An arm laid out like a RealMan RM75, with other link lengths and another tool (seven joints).
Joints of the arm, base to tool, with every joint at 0 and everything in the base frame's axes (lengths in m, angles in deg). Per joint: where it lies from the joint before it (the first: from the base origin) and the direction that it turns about. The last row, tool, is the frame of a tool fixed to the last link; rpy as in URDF.
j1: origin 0 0 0.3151 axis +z
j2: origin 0 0 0 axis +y
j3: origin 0 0 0.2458 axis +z
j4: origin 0 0 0 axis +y
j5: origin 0 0 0.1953 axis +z
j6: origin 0 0 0 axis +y
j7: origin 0 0 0.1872 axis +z
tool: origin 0.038 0.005 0.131 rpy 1.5 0 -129.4
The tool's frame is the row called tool.
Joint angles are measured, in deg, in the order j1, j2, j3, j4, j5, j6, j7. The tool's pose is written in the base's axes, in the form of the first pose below.
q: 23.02 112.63 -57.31 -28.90 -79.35 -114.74 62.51
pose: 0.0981, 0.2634, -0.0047, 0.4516, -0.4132, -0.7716, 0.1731
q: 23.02 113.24 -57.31 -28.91 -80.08 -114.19 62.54
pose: 0.0980, 0.2625, -0.0103, 0.4486, -0.4180, -0.7705, 0.1743
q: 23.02 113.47 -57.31 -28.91 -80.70 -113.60 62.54
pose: 0.0997, 0.2630, -0.0144, 0.4446, -0.4223, -0.7709, 0.1726
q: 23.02 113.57 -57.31 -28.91 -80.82 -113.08 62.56
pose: 0.1007, 0.2648, -0.0161, 0.4438, -0.4249, -0.7706, 0.1695
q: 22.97 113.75 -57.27 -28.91 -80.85 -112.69 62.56
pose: 0.1010, 0.2662, -0.0174, 0.4444, -0.4269, -0.7696, 0.1672
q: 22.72 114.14 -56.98 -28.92 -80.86 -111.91 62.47
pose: 0.1019, 0.2698, -0.0193, 0.4478, -0.4309, -0.7668, 0.1606
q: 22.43 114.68 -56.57 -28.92 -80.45 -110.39 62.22
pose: 0.1032, 0.2782, -0.0210, 0.4553, -0.4359, -0.7623, 0.1468
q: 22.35 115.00 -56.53 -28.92 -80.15 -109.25 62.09
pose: 0.1041, 0.2837, -0.0229, 0.4584, -0.4395, -0.7600, 0.1382
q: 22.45 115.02 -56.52 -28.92 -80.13 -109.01 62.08
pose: 0.1041, 0.2850, -0.0233, 0.4584, -0.4397, -0.7602, 0.1368
